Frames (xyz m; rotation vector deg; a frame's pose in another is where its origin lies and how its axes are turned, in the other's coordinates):
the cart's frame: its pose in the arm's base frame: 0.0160 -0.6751 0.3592 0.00 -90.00 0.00
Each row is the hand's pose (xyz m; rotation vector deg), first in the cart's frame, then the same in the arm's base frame.
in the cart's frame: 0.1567 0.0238 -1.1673 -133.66 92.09 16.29
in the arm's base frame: 1.1833 -0.6513 0.5159 -89.14 40.36 -69.78
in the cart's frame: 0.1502 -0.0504 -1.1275 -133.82 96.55 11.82
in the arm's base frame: 1.1435 -0.7255 0.5094 -85.60 44.32 -71.70
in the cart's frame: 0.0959 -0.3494 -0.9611 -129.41 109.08 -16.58
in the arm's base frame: 0.9771 -1.0245 0.4551 -64.39 53.81 -83.32
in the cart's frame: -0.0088 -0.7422 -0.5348 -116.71 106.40 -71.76
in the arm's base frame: 0.5508 -1.4173 0.3504 -25.65 55.06 -107.54
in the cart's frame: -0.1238 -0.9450 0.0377 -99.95 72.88 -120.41
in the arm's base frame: -0.0217 -1.6201 0.2354 12.45 37.59 -134.11
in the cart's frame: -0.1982 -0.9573 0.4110 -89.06 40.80 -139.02
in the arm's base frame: -0.3950 -1.6324 0.1610 32.62 16.99 -148.91
